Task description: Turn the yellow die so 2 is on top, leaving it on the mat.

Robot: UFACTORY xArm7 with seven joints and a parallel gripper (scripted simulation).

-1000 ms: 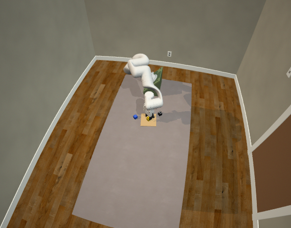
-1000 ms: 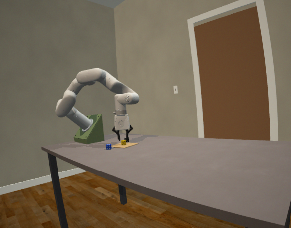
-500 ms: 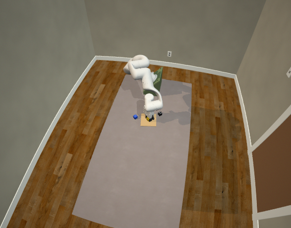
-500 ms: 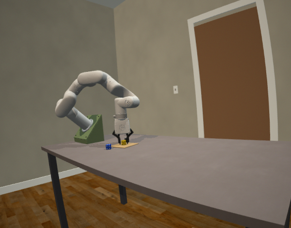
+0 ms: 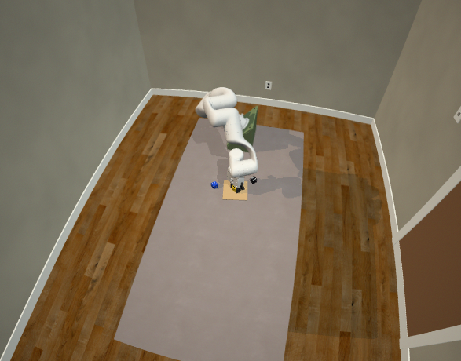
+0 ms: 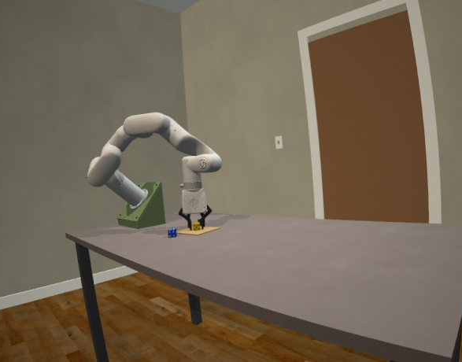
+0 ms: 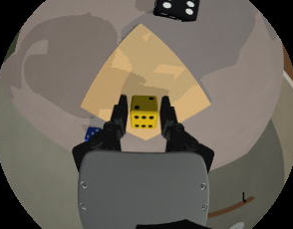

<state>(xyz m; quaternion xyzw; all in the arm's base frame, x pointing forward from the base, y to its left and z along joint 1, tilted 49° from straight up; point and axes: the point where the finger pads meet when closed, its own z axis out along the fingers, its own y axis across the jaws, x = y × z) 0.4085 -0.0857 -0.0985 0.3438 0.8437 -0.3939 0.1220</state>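
My gripper is now 1 cm above the yellow die. Also, from my hand: blue die: 12 cm to the right, 1 cm below; black die: 10 cm to the left, 8 cm behind, 1 cm below; tan mat: 2 cm below.
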